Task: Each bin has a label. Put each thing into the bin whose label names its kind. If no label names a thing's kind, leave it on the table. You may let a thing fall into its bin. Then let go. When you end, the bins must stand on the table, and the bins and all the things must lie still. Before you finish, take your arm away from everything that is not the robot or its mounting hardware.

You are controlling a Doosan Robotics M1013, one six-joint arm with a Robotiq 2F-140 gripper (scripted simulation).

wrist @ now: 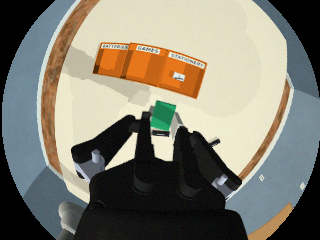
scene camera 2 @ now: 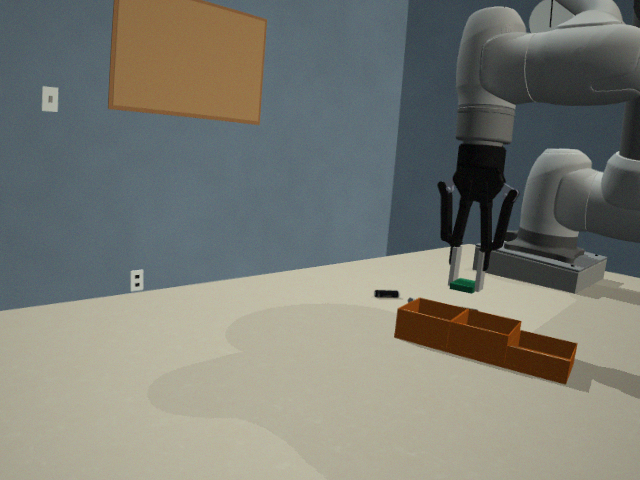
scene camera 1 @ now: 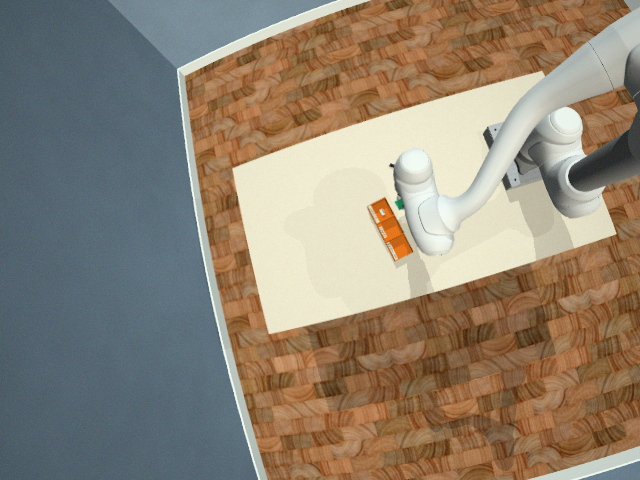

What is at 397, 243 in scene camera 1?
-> An orange bins.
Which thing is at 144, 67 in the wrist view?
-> An orange bins.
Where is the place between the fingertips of my gripper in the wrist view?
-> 162, 115
